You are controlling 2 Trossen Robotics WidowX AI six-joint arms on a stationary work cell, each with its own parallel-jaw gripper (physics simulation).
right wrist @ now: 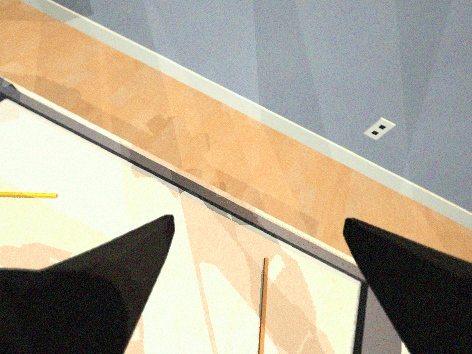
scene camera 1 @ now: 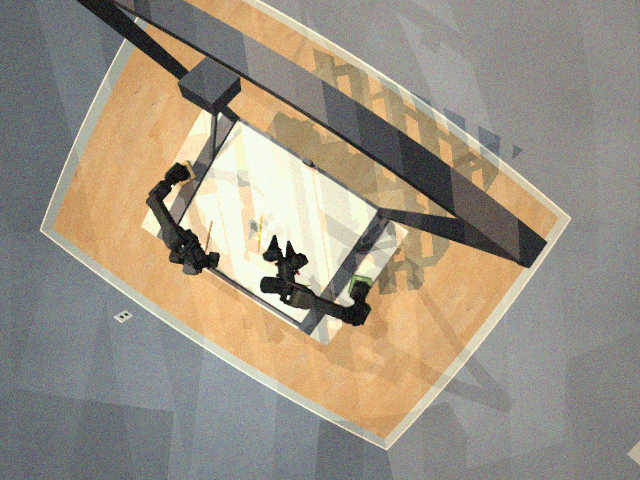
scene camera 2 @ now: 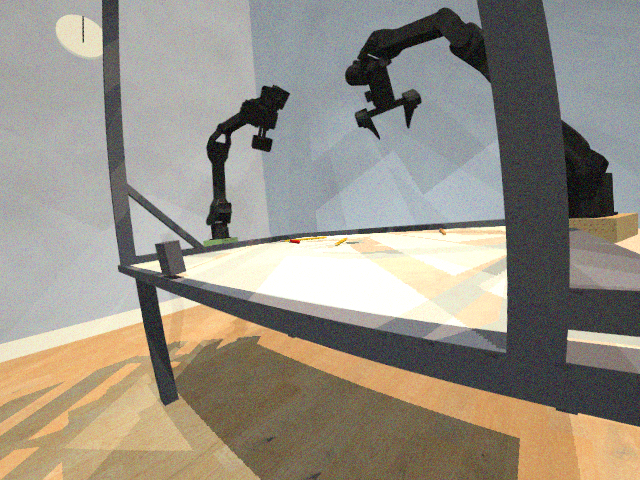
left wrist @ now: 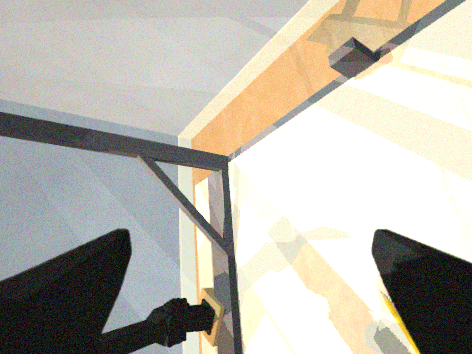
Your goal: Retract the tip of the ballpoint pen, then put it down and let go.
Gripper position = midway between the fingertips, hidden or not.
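Observation:
My left gripper (scene camera 2: 264, 122) is open and empty, holding nothing; scene camera 1 shows the gripper (scene camera 1: 281, 238) too, as does the left wrist view, with the gripper (left wrist: 252, 241). My right gripper (scene camera 2: 393, 133), likewise open, holds nothing and is visible in the right wrist view as the gripper (right wrist: 258, 224). A dark frame (scene camera 2: 518, 50) is present; the frame (scene camera 1: 453, 229) is visible from scene camera 1, and the frame (left wrist: 146, 152) from the left wrist view.

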